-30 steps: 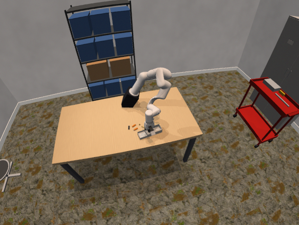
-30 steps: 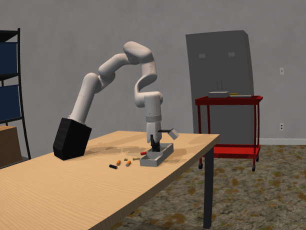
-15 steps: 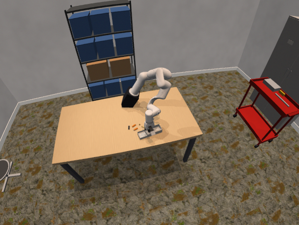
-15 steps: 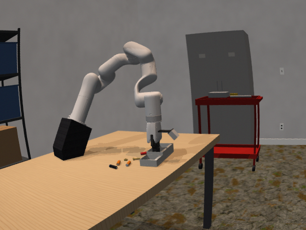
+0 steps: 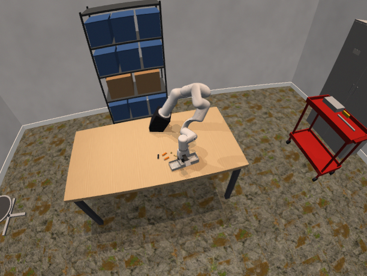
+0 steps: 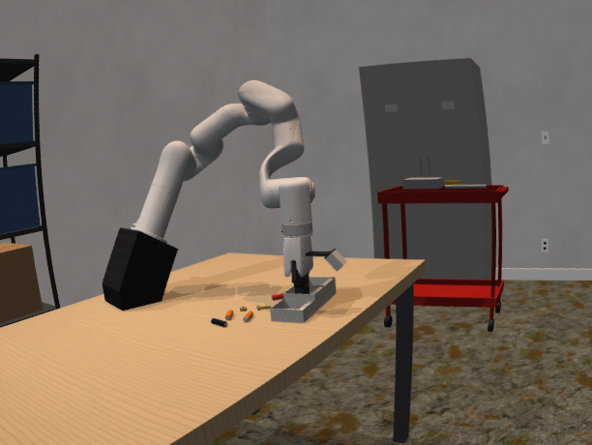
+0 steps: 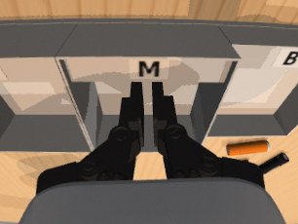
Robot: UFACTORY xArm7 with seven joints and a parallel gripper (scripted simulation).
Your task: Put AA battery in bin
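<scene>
The bin tray lies 1 cm ahead of my hand and 1 cm below it. The rest, counted from my hand: brass bolt (8 cm behind, 7 cm to the right, 3 cm below); brass nut (12 cm behind, 10 cm to the right, 3 cm below); red AA battery (10 cm behind, 3 cm to the left, 3 cm below).
</scene>
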